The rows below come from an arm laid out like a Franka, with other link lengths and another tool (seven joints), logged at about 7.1 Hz.
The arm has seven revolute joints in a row. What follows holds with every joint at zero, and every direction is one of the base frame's.
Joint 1 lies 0.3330 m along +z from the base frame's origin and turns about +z.
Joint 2 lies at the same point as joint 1 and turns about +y.
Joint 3 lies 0.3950 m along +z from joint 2 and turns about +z.
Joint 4 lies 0.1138 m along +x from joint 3 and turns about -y.
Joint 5 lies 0.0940 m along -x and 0.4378 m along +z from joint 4 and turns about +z.
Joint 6 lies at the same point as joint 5 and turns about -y.
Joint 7 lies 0.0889 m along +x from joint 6 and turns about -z.
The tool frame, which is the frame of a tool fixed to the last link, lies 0.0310 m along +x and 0.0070 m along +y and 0.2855 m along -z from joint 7; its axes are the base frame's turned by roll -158.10, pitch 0.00 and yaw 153.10 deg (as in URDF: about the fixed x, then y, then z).
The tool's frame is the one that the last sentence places.
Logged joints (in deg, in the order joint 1, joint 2, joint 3, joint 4, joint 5, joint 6, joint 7), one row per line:
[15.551 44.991 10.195 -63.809 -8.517 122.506 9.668]
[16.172 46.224 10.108 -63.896 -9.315 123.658 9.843]
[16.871 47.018 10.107 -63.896 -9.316 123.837 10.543]
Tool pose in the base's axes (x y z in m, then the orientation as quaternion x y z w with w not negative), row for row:
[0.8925 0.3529 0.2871 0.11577 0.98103 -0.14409 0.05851]
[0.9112 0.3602 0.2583 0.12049 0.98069 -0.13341 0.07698]
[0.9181 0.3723 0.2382 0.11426 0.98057 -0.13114 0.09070]
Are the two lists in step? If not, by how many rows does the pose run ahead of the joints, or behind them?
The pose runs 2 rows behind the joints: the pose in row i belongs to the joints in row i - 2.
